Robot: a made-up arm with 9 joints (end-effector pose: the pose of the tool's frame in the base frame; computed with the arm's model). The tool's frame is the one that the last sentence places. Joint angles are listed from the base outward.
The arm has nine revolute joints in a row. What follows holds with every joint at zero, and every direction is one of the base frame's. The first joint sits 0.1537 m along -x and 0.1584 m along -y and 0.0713 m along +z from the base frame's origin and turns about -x. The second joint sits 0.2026 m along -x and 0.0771 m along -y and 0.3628 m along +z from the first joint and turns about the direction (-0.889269, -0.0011, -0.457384). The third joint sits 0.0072 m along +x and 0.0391 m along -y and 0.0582 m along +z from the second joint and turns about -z. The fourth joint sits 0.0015 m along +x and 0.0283 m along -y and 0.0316 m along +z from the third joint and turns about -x. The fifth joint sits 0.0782 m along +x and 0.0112 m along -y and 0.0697 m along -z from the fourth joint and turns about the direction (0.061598, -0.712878, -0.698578). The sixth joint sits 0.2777 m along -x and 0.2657 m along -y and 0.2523 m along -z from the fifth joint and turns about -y. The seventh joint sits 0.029 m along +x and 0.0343 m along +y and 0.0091 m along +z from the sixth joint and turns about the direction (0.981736, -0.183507, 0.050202). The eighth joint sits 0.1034 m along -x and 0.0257 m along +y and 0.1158 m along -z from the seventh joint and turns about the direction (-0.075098, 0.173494, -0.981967). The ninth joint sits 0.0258 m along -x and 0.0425 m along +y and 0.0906 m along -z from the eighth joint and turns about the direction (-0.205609, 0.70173, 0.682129). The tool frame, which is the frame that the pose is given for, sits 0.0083 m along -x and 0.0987 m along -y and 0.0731 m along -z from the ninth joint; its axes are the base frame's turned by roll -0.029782, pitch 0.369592 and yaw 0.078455 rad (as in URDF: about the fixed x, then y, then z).
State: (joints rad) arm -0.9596 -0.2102 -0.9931 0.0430 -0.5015 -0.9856 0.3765 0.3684 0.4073
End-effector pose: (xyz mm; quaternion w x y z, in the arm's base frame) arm -194.5 -705.0 -382.6 0.5850 -0.1395 0.4376 0.6685
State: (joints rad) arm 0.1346 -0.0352 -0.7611 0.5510 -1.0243 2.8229 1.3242 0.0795 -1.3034
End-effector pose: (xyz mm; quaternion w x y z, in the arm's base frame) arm -358.7 -454.9 560.2 0.1235 0.8386 0.1752 0.5008
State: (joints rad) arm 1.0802 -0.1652 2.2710 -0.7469 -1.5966 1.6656 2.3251 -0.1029 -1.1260
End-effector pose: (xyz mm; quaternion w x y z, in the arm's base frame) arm -638.5 226.2 -77.3 0.3043 0.6192 -0.3161 0.6512
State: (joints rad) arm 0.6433 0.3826 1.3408 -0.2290 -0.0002 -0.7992 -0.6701 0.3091 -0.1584
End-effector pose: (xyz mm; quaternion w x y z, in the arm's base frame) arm -747.4 -49.9 -87.1 0.5656 -0.1553 0.2249 -0.7781
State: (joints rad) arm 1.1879 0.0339 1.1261 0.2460 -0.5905 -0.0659 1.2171 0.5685 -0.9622
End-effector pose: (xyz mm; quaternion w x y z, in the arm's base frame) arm -723.1 125.1 21.4 0.5453 0.1130 -0.4054 -0.7250
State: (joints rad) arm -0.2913 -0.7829 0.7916 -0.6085 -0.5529 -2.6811 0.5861 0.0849 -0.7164
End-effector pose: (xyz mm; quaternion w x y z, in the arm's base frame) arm -568.0 -479.4 289.1 0.2039 -0.0085 0.9097 0.3616
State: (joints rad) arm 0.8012 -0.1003 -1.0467 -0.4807 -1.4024 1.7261 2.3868 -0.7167 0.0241
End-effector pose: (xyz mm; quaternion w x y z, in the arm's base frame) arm -22.0 -304.1 633.0 0.0937 -0.9892 -0.0558 -0.0984
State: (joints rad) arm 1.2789 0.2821 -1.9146 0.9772 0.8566 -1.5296 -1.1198 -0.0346 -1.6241
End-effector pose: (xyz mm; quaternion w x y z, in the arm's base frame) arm 254.3 142.5 535.8 0.2660 -0.6923 -0.1693 0.6490
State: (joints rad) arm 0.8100 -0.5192 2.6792 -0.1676 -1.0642 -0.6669 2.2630 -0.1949 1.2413
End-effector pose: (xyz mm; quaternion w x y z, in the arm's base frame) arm -373.9 236.1 344.6 0.6676 0.4224 -0.6017 -0.1172
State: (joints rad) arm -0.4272 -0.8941 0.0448 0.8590 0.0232 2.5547 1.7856 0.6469 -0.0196
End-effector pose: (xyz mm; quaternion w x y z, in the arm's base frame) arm -376.6 -302.6 -37.4 0.1882 0.2418 -0.6604 0.6855
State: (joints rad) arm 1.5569 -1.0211 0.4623 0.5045 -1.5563 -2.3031 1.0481 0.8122 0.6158
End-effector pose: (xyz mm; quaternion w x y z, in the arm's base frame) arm -240.3 228.0 538.5 0.5228 0.1905 -0.3434 0.7566
